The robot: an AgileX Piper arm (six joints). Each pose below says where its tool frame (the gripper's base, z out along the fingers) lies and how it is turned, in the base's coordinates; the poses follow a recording.
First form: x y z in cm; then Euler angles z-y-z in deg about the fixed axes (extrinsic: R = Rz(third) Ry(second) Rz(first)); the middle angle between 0 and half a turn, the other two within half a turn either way.
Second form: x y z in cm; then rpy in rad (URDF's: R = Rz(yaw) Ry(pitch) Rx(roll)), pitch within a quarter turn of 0, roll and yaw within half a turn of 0. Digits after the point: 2 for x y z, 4 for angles.
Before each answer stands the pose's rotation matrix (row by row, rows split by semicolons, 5 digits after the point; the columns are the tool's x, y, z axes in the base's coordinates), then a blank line. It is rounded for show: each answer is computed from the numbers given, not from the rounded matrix.
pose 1, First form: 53.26, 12.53, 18.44, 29.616, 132.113, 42.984
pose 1, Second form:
-0.76341 -0.35029 0.54268; -0.03596 0.86192 0.50577; -0.64491 0.36660 -0.67059

53.26, 12.53, 18.44, 2.6413, 0.7009, -3.0945
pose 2, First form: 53.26, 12.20, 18.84, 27.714, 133.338, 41.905
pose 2, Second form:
-0.76280 -0.35373 0.54131; -0.05967 0.87205 0.48577; -0.64388 0.33825 -0.68630

53.26, 12.20, 18.84, 2.6837, 0.6996, -3.0635
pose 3, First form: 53.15, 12.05, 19.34, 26.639, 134.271, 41.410
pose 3, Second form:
-0.76453 -0.35649 0.53703; -0.07644 0.87740 0.47362; -0.64004 0.32105 -0.69805

53.15, 12.05, 19.34, 2.7105, 0.6945, -3.0419
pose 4, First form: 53.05, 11.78, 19.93, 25.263, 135.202, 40.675
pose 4, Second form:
-0.76486 -0.35975 0.53439; -0.09458 0.88326 0.45924; -0.63722 0.30071 -0.70960

53.05, 11.78, 19.93, 2.7408, 0.6909, -3.0186
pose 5, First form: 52.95, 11.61, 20.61, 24.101, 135.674, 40.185
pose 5, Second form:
-0.76237 -0.36584 0.53381; -0.10940 0.88586 0.45087; -0.63783 0.28533 -0.71538

52.95, 11.61, 20.61, 2.7621, 0.6917, -2.9991
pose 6, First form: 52.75, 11.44, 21.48, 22.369, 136.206, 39.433
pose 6, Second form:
-0.75730 -0.37520 0.53453; -0.13005 0.88874 0.43958; -0.63999 0.26338 -0.72183

52.75, 11.44, 21.48, 2.7917, 0.6945, -2.9715
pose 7, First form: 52.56, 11.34, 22.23, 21.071, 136.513, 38.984
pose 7, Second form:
-0.75244 -0.38428 0.53494; -0.14645 0.88945 0.43294; -0.64217 0.24742 -0.72553

52.56, 11.34, 22.23, 2.8129, 0.6973, -2.9494
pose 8, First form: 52.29, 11.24, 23.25, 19.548, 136.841, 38.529
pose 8, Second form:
-0.74618 -0.39607 0.53511; -0.16644 0.88924 0.42609; -0.64460 0.22887 -0.72946

52.29, 11.24, 23.25, 2.8376, 0.7005, -2.9221
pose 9, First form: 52.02, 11.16, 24.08, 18.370, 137.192, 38.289
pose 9, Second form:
-0.74176 -0.40658 0.53337; -0.18405 0.88816 0.42106; -0.64491 0.21416 -0.73363

52.02, 11.16, 24.08, 2.8576, 0.7009, -2.8984
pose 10, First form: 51.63, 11.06, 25.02, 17.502, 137.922, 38.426
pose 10, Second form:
-0.74147 -0.41786 0.52500; -0.20434 0.88588 0.41650; -0.63912 0.20154 -0.74223

51.63, 11.06, 25.02, 2.8765, 0.6934, -2.8727
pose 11, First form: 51.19, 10.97, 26.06, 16.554, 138.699, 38.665
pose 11, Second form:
-0.74028 -0.43174 0.51535; -0.22743 0.88218 0.41235; -0.63266 0.18805 -0.75125

51.19, 10.97, 26.06, 2.8963, 0.6850, -2.8435
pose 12, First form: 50.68, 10.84, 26.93, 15.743, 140.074, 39.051
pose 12, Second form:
-0.74414 -0.44479 0.49841; -0.25431 0.87854 0.40434; -0.61772 0.17413 -0.76687

50.68, 10.84, 26.93, 2.9183, 0.6658, -2.8123
